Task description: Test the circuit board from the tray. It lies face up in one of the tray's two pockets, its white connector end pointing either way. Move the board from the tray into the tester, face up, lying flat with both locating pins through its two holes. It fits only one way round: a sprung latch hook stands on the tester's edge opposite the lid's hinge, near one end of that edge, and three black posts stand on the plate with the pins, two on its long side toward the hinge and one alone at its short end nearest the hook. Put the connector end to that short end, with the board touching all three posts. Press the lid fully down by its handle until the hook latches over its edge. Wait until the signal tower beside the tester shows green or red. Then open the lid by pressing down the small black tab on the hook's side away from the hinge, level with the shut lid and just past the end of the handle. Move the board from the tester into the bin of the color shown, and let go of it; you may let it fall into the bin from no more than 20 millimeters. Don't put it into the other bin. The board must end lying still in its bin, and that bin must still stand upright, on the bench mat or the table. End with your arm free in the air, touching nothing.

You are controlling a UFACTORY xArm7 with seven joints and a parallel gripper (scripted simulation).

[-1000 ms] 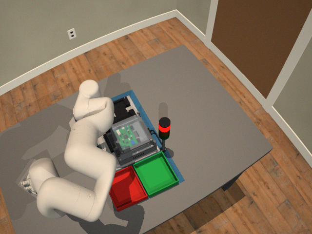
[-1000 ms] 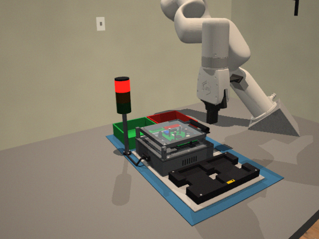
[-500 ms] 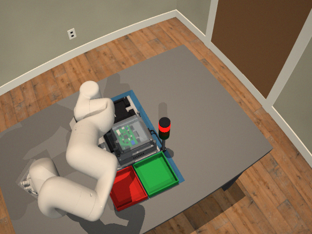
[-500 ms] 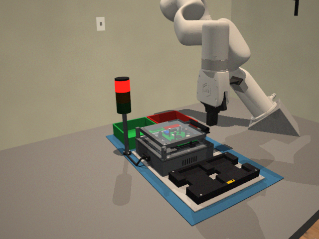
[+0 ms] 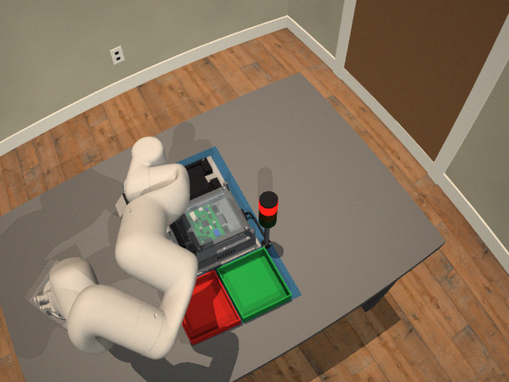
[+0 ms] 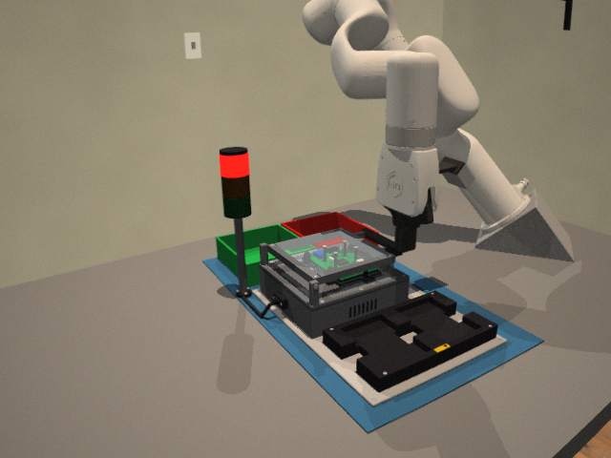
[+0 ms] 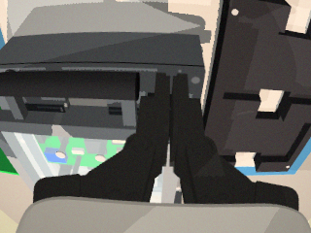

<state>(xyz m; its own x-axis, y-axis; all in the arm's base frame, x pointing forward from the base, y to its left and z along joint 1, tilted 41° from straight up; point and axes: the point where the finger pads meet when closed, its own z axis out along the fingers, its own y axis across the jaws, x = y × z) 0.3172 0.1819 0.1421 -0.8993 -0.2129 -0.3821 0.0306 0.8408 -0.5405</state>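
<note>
The latch hook is 30 mm below my hand, 20 mm ahead of it and 10 mm to the right of it. From my hand the other things lie so: tester plate (90 mm ahead, 60 mm to the right, 50 mm below); then clear lid (80 mm ahead, 70 mm to the right, 30 mm below); then red bin (260 mm to the right, 100 mm below, 30 mm behind).
</note>
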